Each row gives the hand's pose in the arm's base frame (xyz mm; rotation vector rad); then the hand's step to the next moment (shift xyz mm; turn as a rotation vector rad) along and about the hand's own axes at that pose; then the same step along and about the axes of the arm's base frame.
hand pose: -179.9 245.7 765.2 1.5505 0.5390 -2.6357
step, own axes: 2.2 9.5 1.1 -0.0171 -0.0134 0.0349
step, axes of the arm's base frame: -0.1 -9.0 -4.0 -0.0235 -0.0008 0.0337
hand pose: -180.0 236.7 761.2 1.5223 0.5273 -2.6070
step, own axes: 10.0 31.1 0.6 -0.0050 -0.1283 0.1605
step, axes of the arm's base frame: 1.8 -28.3 -16.2 -0.1611 0.0668 0.1088
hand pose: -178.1 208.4 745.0 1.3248 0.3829 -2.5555
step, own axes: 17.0 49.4 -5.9 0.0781 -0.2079 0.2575
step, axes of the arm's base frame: 11.0 -45.8 -23.3 -0.3075 0.1014 0.1040
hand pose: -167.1 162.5 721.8 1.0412 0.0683 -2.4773
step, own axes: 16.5 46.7 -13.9 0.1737 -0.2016 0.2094
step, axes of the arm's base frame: 18.9 -45.3 -15.4 -0.3314 0.0692 0.0046
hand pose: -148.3 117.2 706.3 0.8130 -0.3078 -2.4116
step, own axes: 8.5 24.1 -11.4 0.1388 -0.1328 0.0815
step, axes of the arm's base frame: 12.2 -24.9 -3.9 -0.1996 0.0294 -0.0533
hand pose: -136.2 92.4 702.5 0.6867 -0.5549 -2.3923
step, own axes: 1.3 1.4 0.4 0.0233 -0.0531 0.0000
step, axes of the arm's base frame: -0.6 -1.8 0.6 -0.0383 0.0248 -0.0358
